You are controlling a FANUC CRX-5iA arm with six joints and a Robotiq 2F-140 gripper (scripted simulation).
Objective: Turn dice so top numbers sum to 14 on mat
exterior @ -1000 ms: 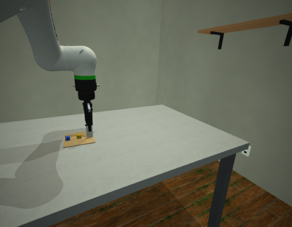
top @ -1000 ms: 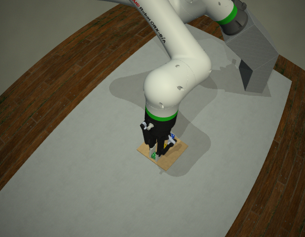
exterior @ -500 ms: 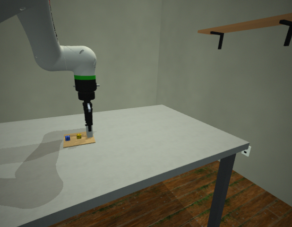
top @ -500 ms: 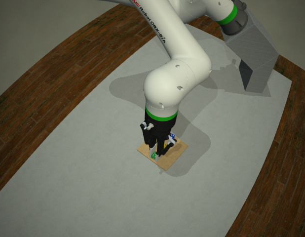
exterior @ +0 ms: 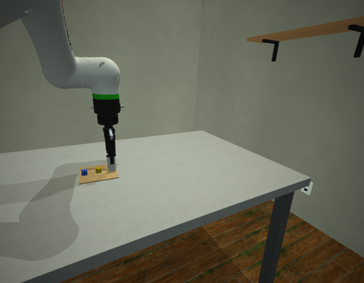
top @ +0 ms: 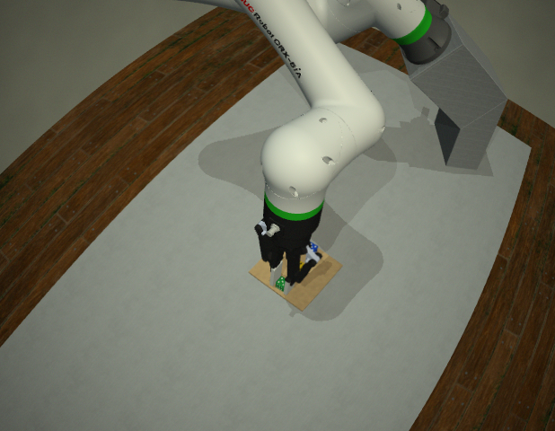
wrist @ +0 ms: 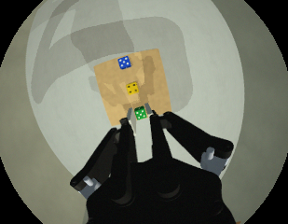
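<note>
Right now my hand is 30 mm above the green die. The rest, counted from my hand: yellow die (50 mm behind, 30 mm below, 20 mm to the left); tan mat (50 mm behind, 40 mm below, 20 mm to the left); blue die (100 mm behind, 30 mm to the left, 30 mm below).
</note>
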